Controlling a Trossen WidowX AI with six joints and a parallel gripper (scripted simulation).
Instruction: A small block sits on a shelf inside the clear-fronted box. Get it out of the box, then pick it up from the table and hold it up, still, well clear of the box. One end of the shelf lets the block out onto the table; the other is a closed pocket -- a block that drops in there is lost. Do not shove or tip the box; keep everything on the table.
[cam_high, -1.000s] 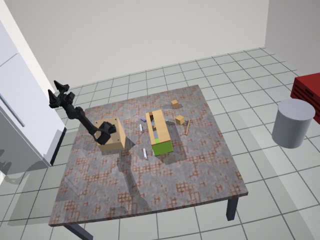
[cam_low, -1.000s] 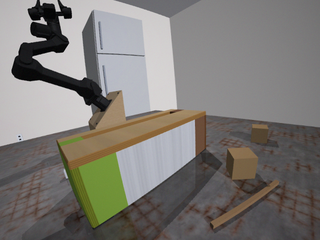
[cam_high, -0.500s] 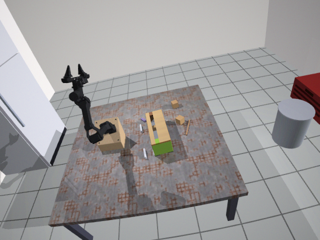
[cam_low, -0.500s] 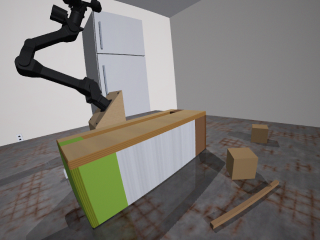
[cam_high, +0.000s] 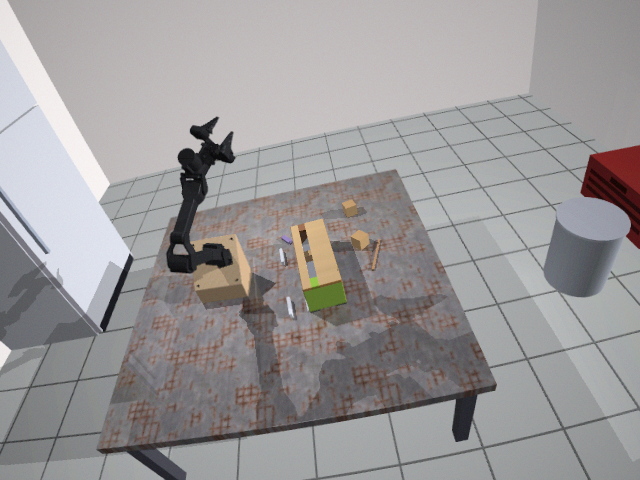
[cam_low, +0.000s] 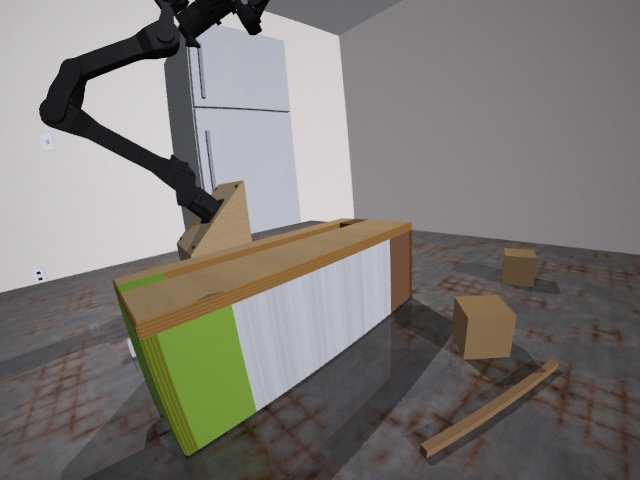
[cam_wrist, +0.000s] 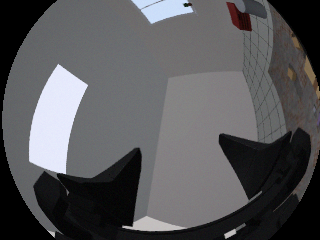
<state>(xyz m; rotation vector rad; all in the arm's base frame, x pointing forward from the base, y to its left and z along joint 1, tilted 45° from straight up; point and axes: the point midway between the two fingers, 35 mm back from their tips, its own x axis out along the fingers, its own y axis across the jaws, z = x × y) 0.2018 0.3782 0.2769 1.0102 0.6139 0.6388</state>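
Now: gripper tip 570 mm above the tan block, 160 mm short of it and 120 mm to the left of it. The rest, counted from my gripper tip: purple piece (650 mm below, 120 mm to the left, 70 mm ahead); thin wooden stick (650 mm below, 440 mm ahead, 110 mm to the right); wooden box (590 mm below, 150 mm ahead, 140 mm to the right).
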